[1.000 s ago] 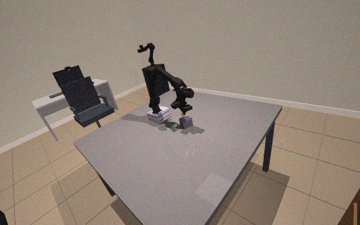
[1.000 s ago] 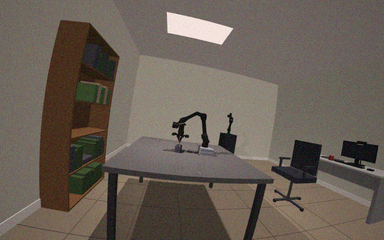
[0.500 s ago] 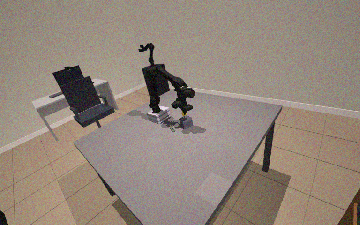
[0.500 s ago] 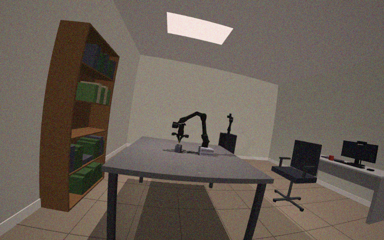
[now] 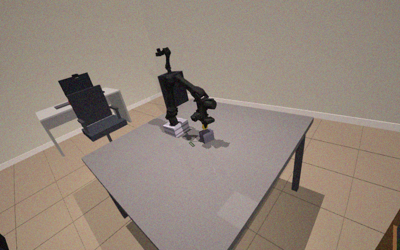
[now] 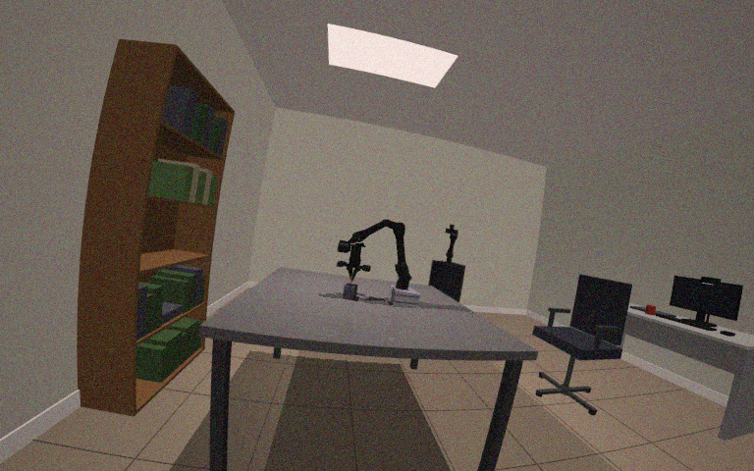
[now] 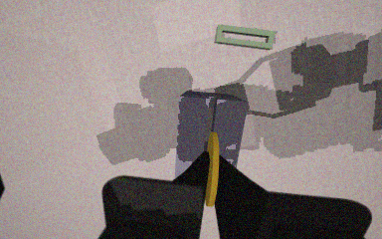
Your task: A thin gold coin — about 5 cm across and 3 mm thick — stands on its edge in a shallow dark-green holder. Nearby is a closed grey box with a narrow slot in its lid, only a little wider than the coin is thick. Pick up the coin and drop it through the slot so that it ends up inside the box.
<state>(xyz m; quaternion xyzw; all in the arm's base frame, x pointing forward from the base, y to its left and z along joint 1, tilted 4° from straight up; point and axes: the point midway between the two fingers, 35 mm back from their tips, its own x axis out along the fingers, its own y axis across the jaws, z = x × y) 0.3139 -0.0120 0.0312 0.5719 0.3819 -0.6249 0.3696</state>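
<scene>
Right now the gold coin is 10 mm above my gripper tip.
</scene>
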